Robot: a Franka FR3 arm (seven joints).
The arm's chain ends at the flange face. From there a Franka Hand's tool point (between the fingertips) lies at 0.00 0.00 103.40 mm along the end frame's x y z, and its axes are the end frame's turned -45 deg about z.
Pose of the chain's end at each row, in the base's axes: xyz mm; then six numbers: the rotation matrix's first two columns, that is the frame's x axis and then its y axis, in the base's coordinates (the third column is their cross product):
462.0 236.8 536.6 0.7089 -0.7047 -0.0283 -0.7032 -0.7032 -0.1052
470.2 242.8 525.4 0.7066 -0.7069 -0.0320 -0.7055 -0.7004 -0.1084
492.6 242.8 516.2 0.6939 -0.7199 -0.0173 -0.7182 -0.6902 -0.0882
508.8 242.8 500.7 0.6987 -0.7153 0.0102 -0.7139 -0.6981 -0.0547
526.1 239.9 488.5 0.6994 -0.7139 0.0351 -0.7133 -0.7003 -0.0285
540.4 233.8 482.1 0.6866 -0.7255 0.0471 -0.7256 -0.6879 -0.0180
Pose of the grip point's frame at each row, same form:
467.6 246.6 433.8 0.9985 -0.0011 0.0544 0.0040 -0.9955 -0.0944
475.8 253.1 422.7 0.9985 -0.0046 0.0540 0.0008 -0.9951 -0.0993
497.9 250.4 413.2 0.9985 -0.0210 0.0501 -0.0172 -0.9971 -0.0746
513.6 246.0 397.5 0.9989 -0.0122 0.0459 -0.0107 -0.9994 -0.0315
530.7 239.4 385.2 0.9989 -0.0096 0.0450 -0.0098 -1.0000 0.0047
545.1 231.5 378.8 0.9986 -0.0266 0.0460 -0.0276 -0.9994 0.0206

